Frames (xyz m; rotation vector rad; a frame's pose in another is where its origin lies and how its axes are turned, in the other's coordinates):
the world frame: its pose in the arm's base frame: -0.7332 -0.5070 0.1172 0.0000 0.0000 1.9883
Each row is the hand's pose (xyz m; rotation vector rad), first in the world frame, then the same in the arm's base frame.
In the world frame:
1: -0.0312 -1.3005 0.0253 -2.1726 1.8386 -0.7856
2: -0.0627 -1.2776 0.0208 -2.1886 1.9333 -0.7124
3: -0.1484 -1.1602 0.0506 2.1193 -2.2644 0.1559
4: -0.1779 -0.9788 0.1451 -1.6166 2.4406 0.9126
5: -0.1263 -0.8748 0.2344 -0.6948 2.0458 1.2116
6: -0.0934 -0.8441 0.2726 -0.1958 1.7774 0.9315
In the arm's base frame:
1: 0.4682 -0.0082 0.1425 -2.4724 -0.7427 -0.1757
2: 0.4601 -0.0463 0.1380 -2.5626 -0.7109 -0.1977
3: 0.3875 -0.1722 0.1678 -3.0271 -0.5373 -0.1310
4: 0.2337 -0.2727 0.2623 2.6262 0.0220 -0.5331
5: 0.1177 -0.2677 0.3516 2.2219 -0.5656 -1.4613
6: 0.0763 -0.2501 0.3898 2.0566 -1.0367 -2.0271

